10 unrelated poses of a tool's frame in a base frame.
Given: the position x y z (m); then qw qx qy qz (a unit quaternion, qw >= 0).
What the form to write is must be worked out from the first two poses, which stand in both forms.
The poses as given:
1: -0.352 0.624 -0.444 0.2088 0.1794 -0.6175 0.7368
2: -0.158 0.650 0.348 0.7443 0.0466 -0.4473 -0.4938
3: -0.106 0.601 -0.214 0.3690 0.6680 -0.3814 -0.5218
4: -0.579 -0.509 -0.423 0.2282 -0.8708 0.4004 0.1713
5: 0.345 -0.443 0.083 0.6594 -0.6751 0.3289 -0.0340
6: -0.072 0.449 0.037 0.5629 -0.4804 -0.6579 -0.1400
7: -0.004 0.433 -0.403 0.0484 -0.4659 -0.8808 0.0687
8: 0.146 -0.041 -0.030 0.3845 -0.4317 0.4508 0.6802
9: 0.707 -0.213 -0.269 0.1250 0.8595 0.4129 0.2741
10: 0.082 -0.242 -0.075 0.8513 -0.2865 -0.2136 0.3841
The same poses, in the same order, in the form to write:
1: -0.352 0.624 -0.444 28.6 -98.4 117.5
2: -0.158 0.650 0.348 5.8 -56.1 -62.0
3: -0.106 0.601 -0.214 98.2 -56.1 -76.7
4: -0.579 -0.509 -0.423 -137.4 63.2 27.0
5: 0.345 -0.443 0.083 -87.5 42.7 -4.4
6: -0.072 0.449 0.037 -64.8 -88.7 -18.9
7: -0.004 0.433 -0.403 -81.4 -153.8 12.0
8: 0.146 -0.041 -0.030 -63.0 65.8 99.3
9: 0.707 -0.213 -0.269 143.5 68.9 45.8
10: 0.082 -0.242 -0.075 -34.6 -25.8 46.3
